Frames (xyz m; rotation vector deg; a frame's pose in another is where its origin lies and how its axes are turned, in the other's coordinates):
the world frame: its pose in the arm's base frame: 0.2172 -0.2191 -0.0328 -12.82 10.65 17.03
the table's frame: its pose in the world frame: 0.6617 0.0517 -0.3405 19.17 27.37 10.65
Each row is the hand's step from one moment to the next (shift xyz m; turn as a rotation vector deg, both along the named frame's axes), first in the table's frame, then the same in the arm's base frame.
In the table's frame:
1: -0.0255 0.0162 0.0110 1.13 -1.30 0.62
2: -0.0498 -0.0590 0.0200 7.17 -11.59 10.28
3: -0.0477 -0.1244 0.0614 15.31 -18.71 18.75
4: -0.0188 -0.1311 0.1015 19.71 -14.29 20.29
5: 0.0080 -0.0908 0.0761 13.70 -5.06 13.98
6: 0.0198 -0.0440 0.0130 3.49 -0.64 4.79
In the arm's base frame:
1: -0.0154 0.0066 0.0275 1.60 -0.74 -0.49
2: -0.0015 -0.0713 0.0356 15.40 -7.29 1.00
3: 0.0484 -0.1279 0.0531 28.82 -10.23 0.85
4: 0.0966 -0.1203 0.0636 31.39 -4.40 0.04
5: 0.0850 -0.0751 0.0351 20.15 1.45 0.84
6: 0.0363 -0.0325 -0.0110 5.73 1.07 1.26

